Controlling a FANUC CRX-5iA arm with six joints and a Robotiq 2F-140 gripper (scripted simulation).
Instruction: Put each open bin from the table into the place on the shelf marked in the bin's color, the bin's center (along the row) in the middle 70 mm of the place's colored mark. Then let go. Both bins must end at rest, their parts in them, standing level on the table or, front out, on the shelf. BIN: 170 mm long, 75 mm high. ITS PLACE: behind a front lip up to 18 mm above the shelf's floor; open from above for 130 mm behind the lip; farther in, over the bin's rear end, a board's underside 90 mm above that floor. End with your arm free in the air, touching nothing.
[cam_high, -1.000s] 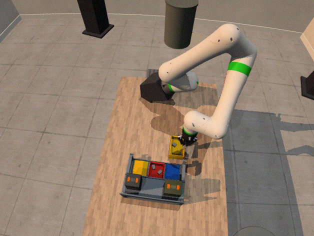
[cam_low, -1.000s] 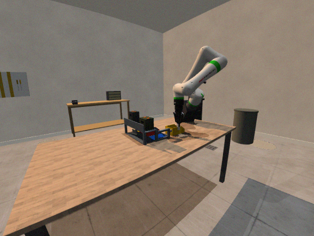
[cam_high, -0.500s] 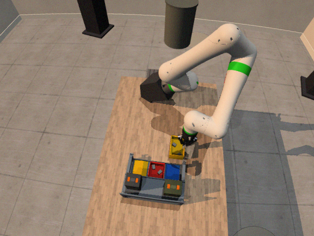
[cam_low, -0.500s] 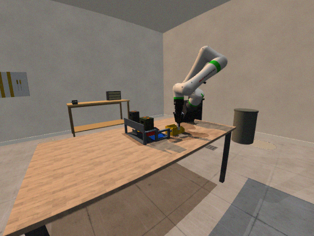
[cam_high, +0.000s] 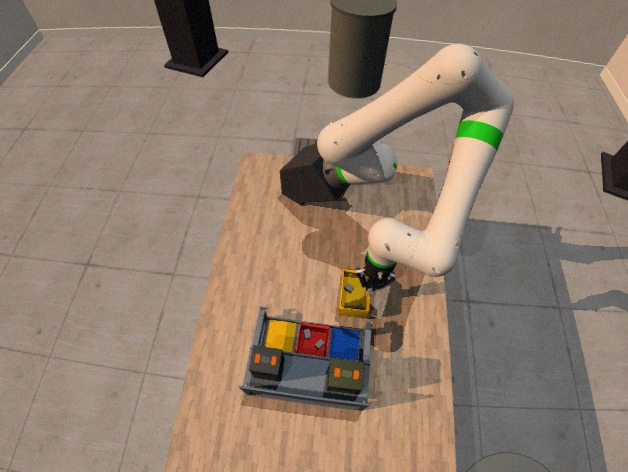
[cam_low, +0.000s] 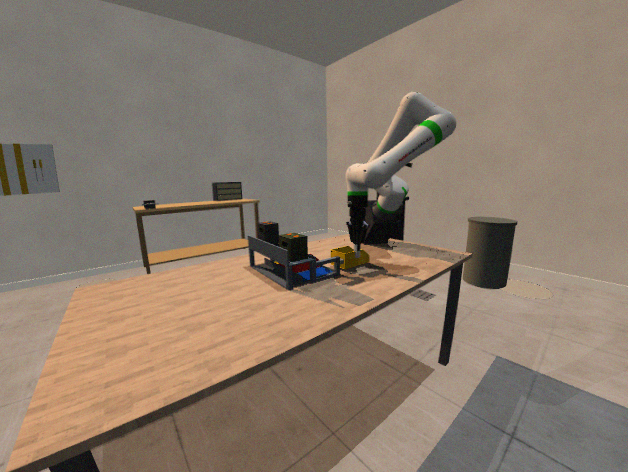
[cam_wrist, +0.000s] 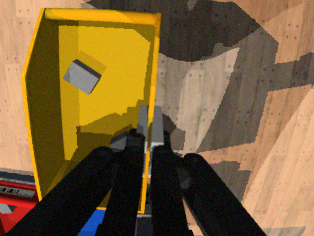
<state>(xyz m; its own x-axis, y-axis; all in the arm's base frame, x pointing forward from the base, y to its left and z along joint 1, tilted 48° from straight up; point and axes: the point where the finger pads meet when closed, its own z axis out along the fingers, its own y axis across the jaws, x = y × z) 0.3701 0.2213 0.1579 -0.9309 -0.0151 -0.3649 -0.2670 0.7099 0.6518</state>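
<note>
My hand is 5 cm to the left of the yellow bin, 4 cm above it and 1 cm short of it. Round my hand: blue-marked place: 23 cm ahead, 8 cm below; then red bin: 26 cm ahead, 11 cm to the right, 5 cm below; then red mark: 26 cm ahead, 11 cm to the right, 8 cm below.
</note>
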